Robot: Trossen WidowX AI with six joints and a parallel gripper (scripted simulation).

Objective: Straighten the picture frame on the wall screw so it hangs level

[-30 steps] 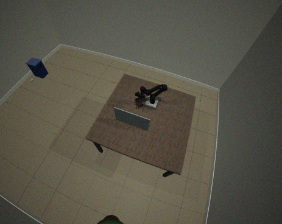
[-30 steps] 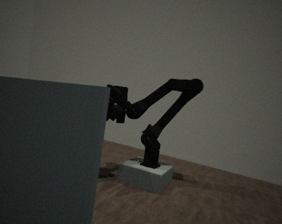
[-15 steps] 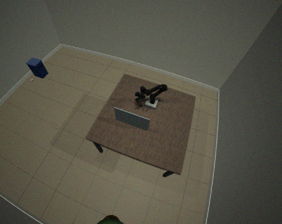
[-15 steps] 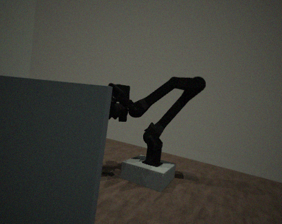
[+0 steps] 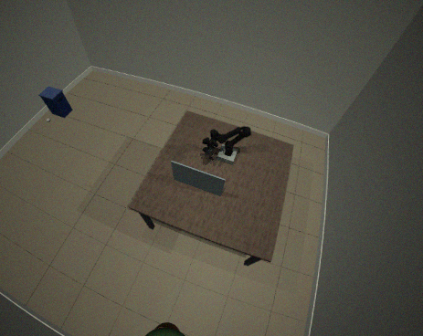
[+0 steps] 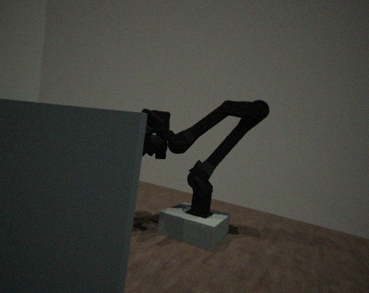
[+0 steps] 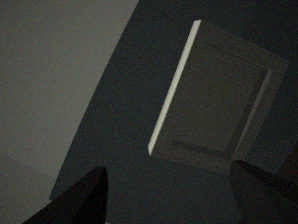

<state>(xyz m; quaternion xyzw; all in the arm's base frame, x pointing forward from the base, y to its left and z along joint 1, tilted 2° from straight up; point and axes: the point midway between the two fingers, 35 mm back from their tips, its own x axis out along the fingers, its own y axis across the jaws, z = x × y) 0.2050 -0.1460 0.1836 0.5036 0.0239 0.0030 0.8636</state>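
Right now my gripper tip is 190 mm short of the grey picture frame, 90 mm above it and 10 mm to the left of it. The rest, counted from my gripper tip: blue-grey wall panel (200 mm ahead, 100 mm below).
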